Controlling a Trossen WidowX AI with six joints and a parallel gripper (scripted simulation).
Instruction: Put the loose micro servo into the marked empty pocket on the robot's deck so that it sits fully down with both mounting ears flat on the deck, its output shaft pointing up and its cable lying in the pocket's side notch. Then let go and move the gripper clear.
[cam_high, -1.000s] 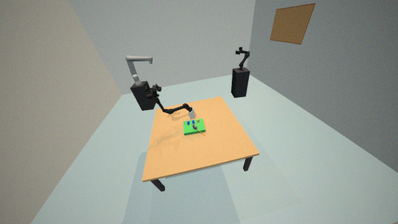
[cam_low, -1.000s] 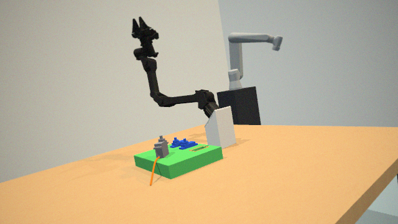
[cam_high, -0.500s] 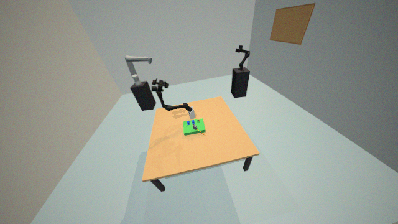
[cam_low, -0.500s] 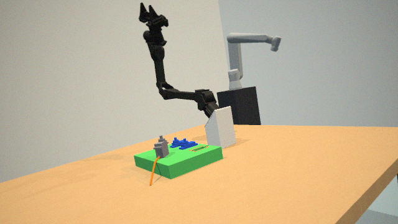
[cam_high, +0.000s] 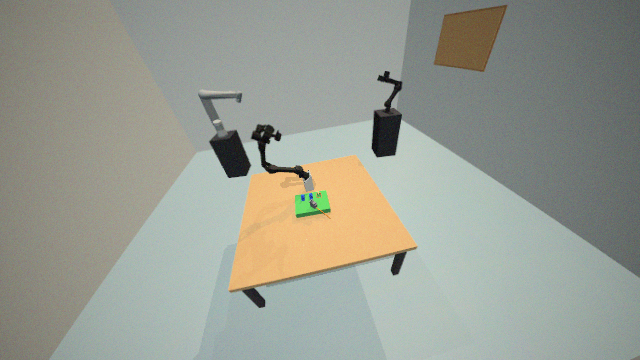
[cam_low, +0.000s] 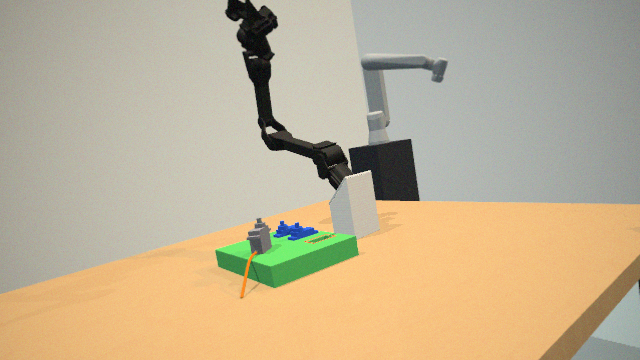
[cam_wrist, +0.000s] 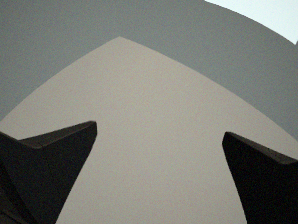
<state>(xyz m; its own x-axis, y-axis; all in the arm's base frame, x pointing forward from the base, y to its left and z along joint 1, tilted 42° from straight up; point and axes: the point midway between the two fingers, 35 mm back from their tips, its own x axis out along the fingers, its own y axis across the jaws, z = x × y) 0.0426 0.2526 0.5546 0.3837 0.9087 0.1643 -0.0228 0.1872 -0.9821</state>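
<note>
Right now the green deck is 710 mm below my gripper tip, 190 mm to the left of it and 120 mm ahead of it.
</note>
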